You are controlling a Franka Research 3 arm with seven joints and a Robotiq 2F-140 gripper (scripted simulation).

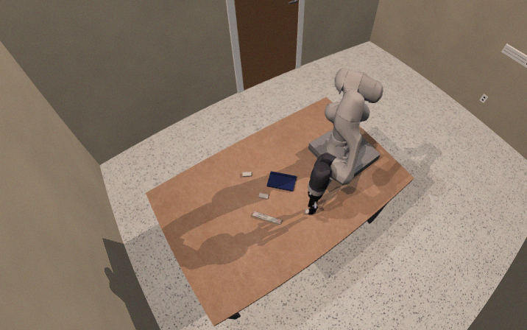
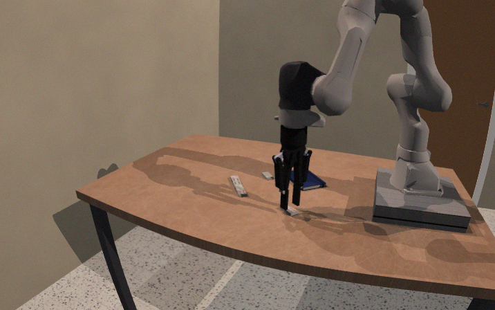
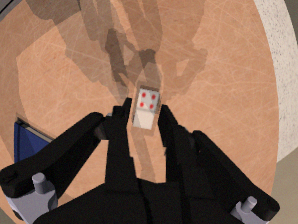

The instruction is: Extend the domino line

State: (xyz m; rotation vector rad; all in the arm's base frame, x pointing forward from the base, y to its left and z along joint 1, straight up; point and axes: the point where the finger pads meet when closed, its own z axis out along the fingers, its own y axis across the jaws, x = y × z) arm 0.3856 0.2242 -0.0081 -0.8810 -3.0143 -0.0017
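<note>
Now: the domino 50 mm below my hand. From my hand the other things lie so: dark blue book (250 mm to the right, 40 mm below, 20 mm ahead).
</note>
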